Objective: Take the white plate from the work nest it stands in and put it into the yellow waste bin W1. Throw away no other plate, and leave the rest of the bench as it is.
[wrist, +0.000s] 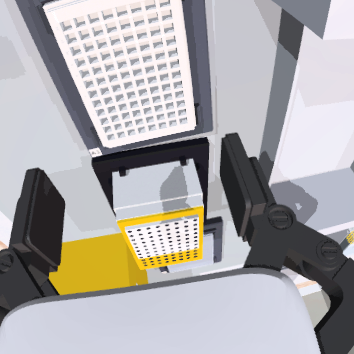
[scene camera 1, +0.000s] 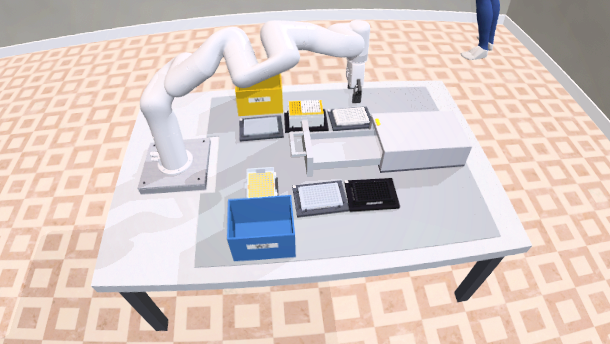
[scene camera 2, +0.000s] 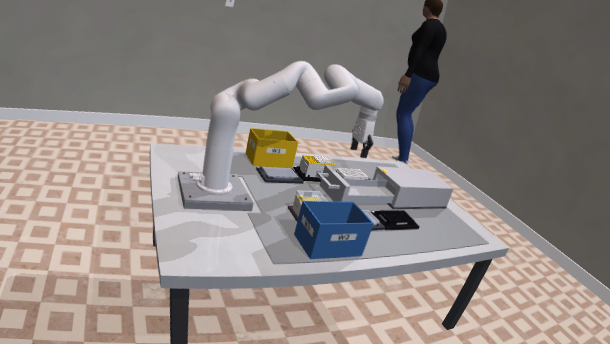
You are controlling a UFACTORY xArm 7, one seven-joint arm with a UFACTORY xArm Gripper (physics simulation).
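The white plate, a grid of square wells, sits in a dark grey work nest at the back of the bench, beside the grey housing. My gripper is open and empty. It hangs above the bench, towards the back edge from the white plate in scene camera 1. The plate shows ahead of the fingers in the wrist view, not between them. The yellow waste bin W1 stands at the back left; the arm hides part of it in scene camera 1.
A yellow-and-white tip box stands between plate and bin. The open drawer reaches left from the grey housing. A pale plate, a black plate, a yellow rack and blue bin W2 are in front.
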